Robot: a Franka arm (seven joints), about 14 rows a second.
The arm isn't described. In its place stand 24 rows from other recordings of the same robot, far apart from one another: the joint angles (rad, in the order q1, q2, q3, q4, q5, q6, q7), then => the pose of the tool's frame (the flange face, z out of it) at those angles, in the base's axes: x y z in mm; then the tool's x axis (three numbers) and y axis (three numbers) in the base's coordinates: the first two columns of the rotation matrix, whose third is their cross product.
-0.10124 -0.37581 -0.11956 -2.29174 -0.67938 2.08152 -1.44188 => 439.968 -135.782 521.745 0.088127 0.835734 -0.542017 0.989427 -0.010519 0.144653
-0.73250 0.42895 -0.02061 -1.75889 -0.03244 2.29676 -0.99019 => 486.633 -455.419 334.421 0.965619 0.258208 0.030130 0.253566 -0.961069 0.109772
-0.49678 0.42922 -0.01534 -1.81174 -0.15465 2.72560 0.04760 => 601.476 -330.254 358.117 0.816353 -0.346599 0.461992 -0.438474 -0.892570 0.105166
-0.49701 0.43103 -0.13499 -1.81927 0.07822 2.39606 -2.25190 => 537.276 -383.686 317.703 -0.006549 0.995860 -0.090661 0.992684 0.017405 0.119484
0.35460 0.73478 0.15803 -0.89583 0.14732 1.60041 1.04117 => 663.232 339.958 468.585 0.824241 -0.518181 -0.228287 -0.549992 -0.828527 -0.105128
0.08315 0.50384 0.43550 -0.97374 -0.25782 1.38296 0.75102 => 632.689 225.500 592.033 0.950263 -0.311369 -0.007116 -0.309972 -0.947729 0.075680
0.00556 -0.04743 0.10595 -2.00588 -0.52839 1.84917 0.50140 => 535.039 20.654 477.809 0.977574 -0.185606 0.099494 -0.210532 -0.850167 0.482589
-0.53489 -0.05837 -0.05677 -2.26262 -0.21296 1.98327 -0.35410 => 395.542 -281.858 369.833 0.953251 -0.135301 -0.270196 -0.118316 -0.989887 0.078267
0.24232 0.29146 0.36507 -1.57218 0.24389 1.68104 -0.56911 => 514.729 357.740 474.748 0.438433 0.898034 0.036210 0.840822 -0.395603 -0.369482
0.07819 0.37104 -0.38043 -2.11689 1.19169 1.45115 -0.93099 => 511.032 -43.251 255.640 0.994311 0.088343 -0.059506 -0.034128 -0.264981 -0.963650
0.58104 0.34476 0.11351 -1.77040 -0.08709 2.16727 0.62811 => 504.623 408.324 373.260 0.992311 0.105234 0.065143 0.105616 -0.994404 -0.002434
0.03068 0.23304 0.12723 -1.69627 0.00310 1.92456 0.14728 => 622.080 93.410 457.601 0.999951 0.006311 -0.007659 0.006068 -0.999488 -0.031423
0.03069 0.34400 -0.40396 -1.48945 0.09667 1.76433 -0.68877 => 623.155 -198.078 484.612 0.949798 0.307688 -0.056673 0.308386 -0.951254 0.003791
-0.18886 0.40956 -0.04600 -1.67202 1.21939 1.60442 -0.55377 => 644.810 -50.191 396.731 0.996901 -0.075718 0.021313 -0.005248 -0.334369 -0.942428
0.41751 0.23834 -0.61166 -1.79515 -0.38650 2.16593 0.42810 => 623.282 -111.594 458.709 0.901361 -0.321638 0.289995 -0.416955 -0.825490 0.380413
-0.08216 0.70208 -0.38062 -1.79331 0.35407 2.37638 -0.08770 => 586.903 -271.433 174.998 0.844192 -0.533844 -0.048481 -0.534104 -0.845376 0.008503
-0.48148 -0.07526 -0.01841 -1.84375 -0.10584 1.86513 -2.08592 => 477.995 -270.643 562.175 -0.038459 0.990002 -0.135710 0.998545 0.043212 0.032257
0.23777 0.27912 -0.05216 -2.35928 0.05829 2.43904 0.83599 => 480.702 89.369 195.304 0.751853 -0.643696 -0.142733 -0.629002 -0.765162 0.137421
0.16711 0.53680 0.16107 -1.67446 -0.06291 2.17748 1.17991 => 642.746 203.901 292.986 0.669490 -0.741801 -0.038914 -0.741996 -0.670296 0.012020
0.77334 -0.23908 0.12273 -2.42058 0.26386 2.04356 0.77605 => 264.107 353.366 389.210 0.971609 -0.018387 -0.235875 -0.025750 -0.999271 -0.028174
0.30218 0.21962 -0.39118 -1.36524 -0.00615 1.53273 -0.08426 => 612.320 -27.912 598.135 0.999065 0.000271 -0.043239 0.003986 -0.996299 0.085858
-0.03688 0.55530 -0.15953 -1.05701 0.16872 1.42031 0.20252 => 684.529 -84.335 506.025 0.914359 -0.353297 -0.197811 -0.368649 -0.928439 -0.045814
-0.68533 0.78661 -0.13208 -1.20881 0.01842 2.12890 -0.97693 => 546.105 -539.107 323.733 0.980587 0.195610 0.013640 0.191107 -0.968952 0.156874
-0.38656 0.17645 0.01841 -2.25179 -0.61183 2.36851 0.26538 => 495.253 -198.251 282.552 0.982113 -0.183906 -0.040401 -0.153038 -0.904647 0.397735
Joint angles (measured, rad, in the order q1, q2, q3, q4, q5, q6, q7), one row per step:
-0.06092, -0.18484, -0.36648, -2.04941, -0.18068, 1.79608, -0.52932
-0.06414, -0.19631, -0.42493, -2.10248, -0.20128, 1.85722, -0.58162
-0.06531, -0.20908, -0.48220, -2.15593, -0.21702, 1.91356, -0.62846
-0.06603, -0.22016, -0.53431, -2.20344, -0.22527, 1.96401, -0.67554
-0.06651, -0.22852, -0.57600, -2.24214, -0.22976, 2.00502, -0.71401
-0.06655, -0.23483, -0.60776, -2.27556, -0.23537, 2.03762, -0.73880
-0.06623, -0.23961, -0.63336, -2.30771, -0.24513, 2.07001, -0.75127
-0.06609, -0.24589, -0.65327, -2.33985, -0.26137, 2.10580, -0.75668
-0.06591, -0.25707, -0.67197, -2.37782, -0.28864, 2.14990, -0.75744
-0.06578, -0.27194, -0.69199, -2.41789, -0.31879, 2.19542, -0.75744
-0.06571, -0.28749, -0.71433, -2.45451, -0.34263, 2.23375, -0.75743
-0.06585, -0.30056, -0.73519, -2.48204, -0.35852, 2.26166, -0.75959
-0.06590, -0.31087, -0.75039, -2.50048, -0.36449, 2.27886, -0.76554
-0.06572, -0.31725, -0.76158, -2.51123, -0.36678, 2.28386, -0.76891
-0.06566, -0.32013, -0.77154, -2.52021, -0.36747, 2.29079, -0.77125
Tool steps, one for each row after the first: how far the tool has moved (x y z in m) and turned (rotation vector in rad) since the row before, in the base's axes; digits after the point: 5 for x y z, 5 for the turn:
-0.01741, -0.02643, -0.01709, -0.00170, -0.00897, 0.00832
-0.01885, -0.02220, -0.01754, 0.00483, -0.00789, 0.00566
-0.01783, -0.01780, -0.01616, 0.01044, -0.00982, 0.00837
-0.01478, -0.01261, -0.01363, 0.01050, -0.00896, 0.00723
-0.01196, -0.00806, -0.01218, 0.00791, -0.00446, 0.00316
-0.00997, -0.00525, -0.01179, 0.00244, -0.00253, -0.00058
-0.00832, -0.00302, -0.01049, -0.00530, -0.00427, 0.00187
-0.00858, -0.00145, -0.01045, -0.01358, -0.00718, 0.00693
-0.00930, -0.00066, -0.01001, -0.01350, -0.01007, 0.00845
-0.00989, -0.00076, -0.00912, -0.00597, -0.01104, 0.00259
-0.00870, -0.00119, -0.00688, -0.00080, -0.01028, -0.00061
-0.00622, -0.00065, -0.00440, 0.00391, -0.00922, 0.00018
-0.00470, -0.00060, -0.00315, 0.00649, -0.00220, -0.00303
-0.00377, -0.00074, -0.00323, 0.00512, -0.00238, -0.00424

